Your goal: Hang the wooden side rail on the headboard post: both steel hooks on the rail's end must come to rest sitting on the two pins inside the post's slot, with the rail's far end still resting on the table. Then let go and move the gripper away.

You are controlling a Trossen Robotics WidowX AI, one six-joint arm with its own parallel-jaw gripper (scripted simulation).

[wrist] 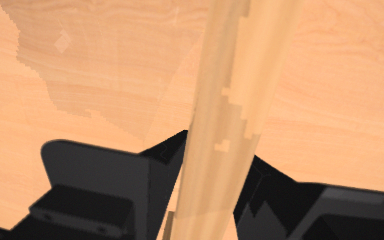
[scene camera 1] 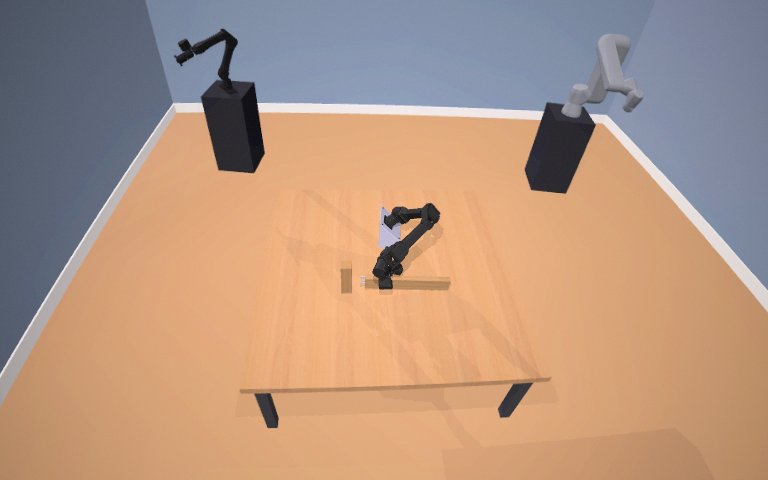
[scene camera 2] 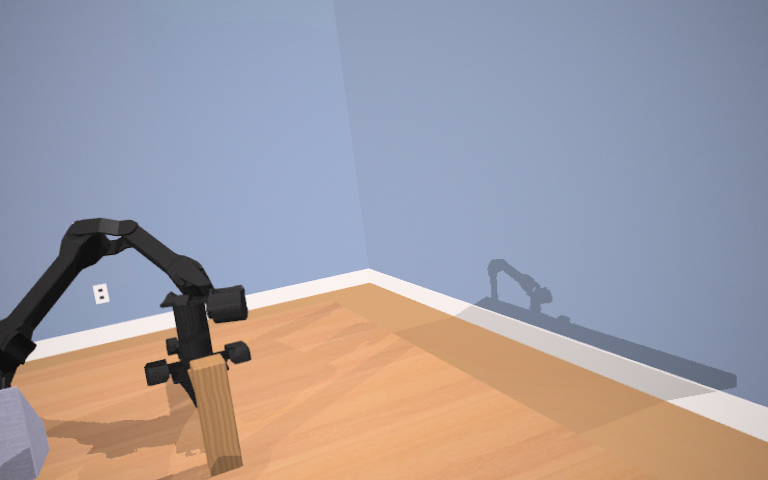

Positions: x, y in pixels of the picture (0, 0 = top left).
Scene:
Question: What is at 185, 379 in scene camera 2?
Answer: The gripper.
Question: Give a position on a wooden side rail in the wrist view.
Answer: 243, 56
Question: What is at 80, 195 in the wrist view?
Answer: The gripper.

